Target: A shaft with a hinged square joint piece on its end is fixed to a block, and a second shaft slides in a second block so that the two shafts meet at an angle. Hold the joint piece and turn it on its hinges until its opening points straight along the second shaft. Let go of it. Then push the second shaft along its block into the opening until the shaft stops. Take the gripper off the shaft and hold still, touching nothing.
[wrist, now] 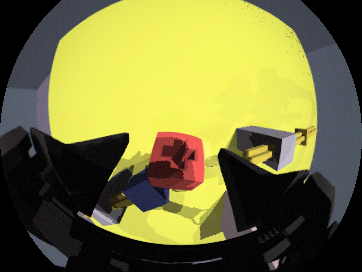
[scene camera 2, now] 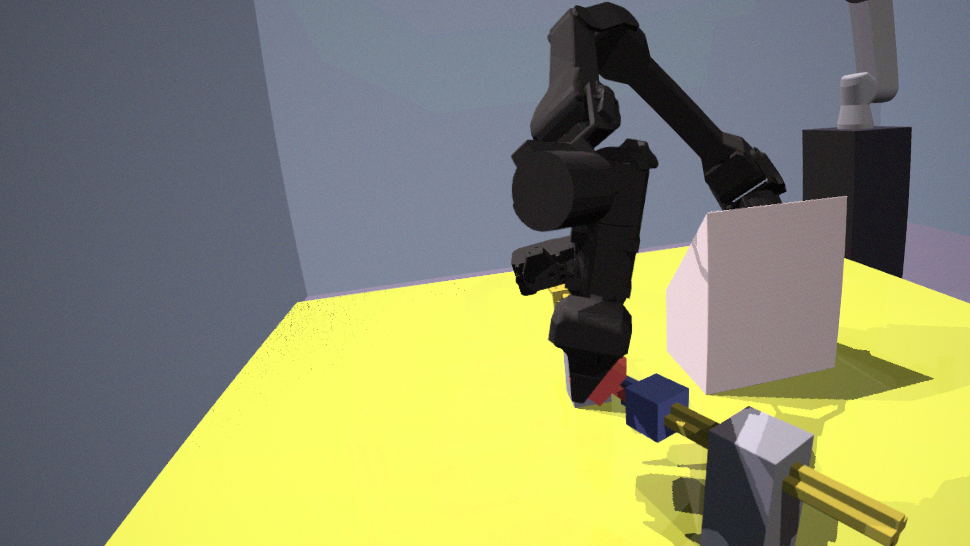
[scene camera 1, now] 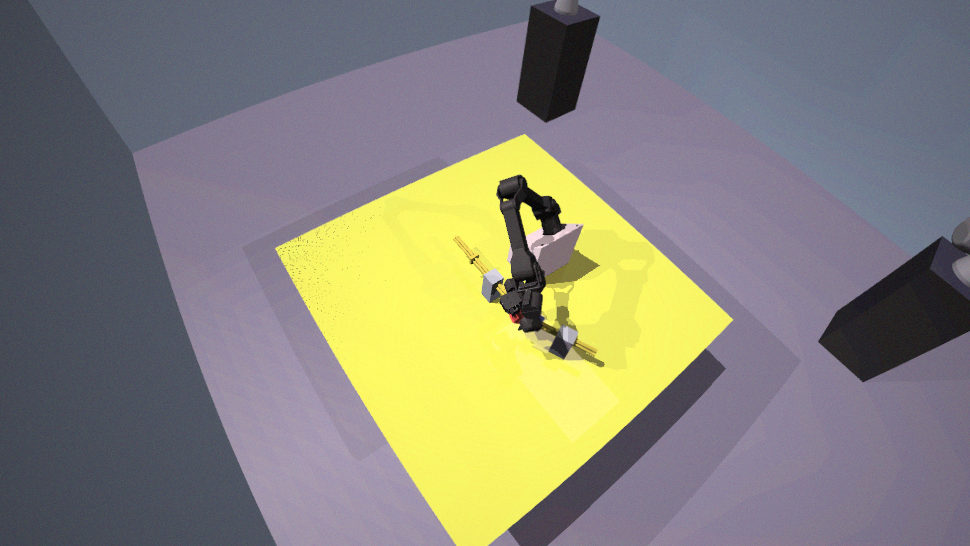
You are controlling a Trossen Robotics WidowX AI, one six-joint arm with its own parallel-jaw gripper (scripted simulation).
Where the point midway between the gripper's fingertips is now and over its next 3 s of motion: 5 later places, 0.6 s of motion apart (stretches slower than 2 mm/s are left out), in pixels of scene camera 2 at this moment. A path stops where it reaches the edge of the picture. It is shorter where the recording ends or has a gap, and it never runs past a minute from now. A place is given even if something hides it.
My gripper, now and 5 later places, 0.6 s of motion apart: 582, 377; 581, 398; 583, 398; 587, 398; 595, 399; 603, 401
